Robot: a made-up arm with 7 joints.
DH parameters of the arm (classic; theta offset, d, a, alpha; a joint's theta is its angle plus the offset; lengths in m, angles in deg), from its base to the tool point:
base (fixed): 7.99 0 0.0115 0
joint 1: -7.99 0.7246 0.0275 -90
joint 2: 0 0.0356 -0.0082 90
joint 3: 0 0.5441 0.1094 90
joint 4: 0 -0.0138 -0.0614 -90
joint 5: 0 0.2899 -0.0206 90
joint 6: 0 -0.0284 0.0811 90
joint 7: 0 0.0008 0.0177 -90
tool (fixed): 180 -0.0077 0 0
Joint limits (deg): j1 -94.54..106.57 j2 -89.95..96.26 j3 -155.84..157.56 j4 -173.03..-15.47 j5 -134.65..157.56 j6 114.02..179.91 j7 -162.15..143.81
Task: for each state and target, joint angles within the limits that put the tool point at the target. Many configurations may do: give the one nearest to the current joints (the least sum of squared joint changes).
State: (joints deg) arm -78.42 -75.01 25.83 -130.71 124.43 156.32 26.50
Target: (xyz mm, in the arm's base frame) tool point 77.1 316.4 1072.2
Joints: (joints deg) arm -77.84 -89.43 29.93 -134.65 126.75 158.55 26.95
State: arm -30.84 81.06 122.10 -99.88 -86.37 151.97 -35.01
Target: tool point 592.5 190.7 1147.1
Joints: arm -20.17 77.87 117.56 -96.41 -85.19 149.68 -34.67
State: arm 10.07 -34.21 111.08 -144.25 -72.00 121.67 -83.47
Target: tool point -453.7 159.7 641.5
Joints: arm 16.98 -56.71 126.38 -137.44 -69.19 123.76 -82.41
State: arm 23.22 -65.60 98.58 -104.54 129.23 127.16 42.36
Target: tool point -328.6 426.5 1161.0
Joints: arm 13.01 -46.99 79.89 -102.87 127.56 129.36 41.74
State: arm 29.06 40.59 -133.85 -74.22 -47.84 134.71 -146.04
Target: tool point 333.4 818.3 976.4
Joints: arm 83.04 80.64 -129.29 -42.02 -40.54 135.97 -147.05
